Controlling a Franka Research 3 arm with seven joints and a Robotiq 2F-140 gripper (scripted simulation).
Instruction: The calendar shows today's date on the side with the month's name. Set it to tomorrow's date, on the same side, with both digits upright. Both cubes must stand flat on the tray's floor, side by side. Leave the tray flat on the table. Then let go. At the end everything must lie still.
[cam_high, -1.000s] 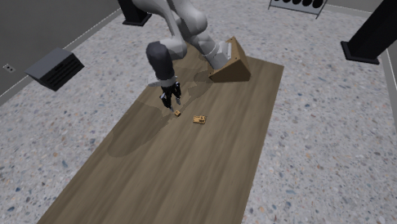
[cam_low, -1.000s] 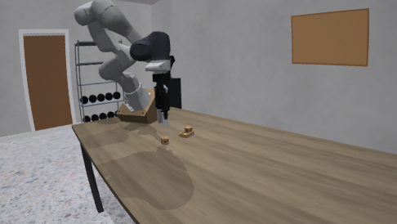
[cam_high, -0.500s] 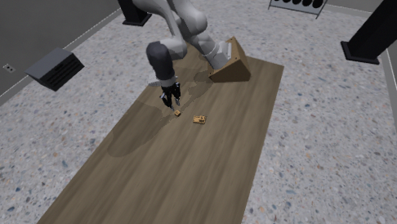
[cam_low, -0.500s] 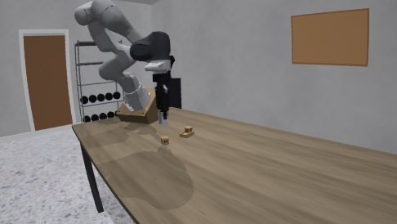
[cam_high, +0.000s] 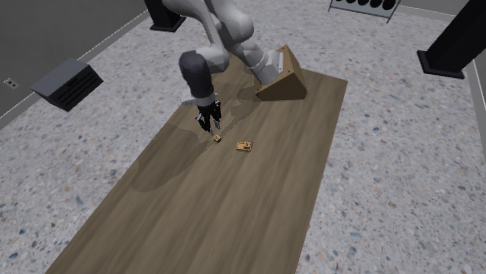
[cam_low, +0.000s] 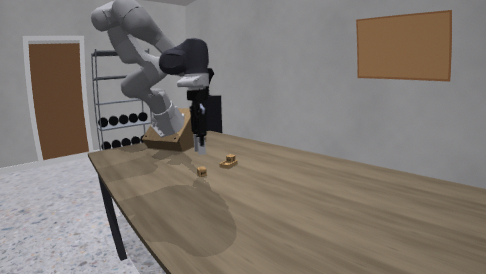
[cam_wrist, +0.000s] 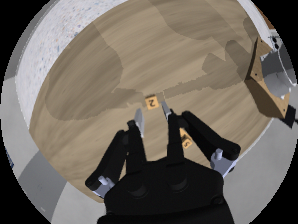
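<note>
Right now my hand is 11 cm above the cube. Round my hand: tray 15 cm to the left, 11 cm below.
</note>
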